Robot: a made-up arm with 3 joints. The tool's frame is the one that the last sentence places.
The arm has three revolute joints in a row. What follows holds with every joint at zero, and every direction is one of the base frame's.
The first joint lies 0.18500 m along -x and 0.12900 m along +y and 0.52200 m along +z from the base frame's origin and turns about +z.
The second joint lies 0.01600 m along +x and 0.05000 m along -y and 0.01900 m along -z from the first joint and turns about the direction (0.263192, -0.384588, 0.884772).
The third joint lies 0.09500 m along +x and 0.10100 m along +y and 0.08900 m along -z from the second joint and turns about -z.
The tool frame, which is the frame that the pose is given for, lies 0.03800 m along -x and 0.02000 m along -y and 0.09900 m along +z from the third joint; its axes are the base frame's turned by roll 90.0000, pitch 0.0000 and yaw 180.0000 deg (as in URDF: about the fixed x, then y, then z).
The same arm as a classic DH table. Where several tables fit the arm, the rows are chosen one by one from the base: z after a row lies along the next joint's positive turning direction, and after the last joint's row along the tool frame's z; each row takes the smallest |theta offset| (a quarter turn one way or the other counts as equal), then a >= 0, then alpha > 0; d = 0 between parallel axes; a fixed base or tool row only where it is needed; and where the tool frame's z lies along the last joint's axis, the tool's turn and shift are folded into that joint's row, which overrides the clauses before.
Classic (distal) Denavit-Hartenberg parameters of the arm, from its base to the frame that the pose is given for. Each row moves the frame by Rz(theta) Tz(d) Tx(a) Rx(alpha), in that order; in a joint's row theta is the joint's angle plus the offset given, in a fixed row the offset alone. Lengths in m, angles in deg.
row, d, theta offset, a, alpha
base (fixed), 0.0000, -34.89, -0.2255, 0.00
joint 1, 0.4075, 69.27, -0.0150, 27.78
joint 2, 0.0442, 0.00, 0.1354, 152.22
joint 3, -0.0664, 34.39, -0.0380, 90.00
tool (fixed), -0.0200, 180.00, 0.0000, 0.00

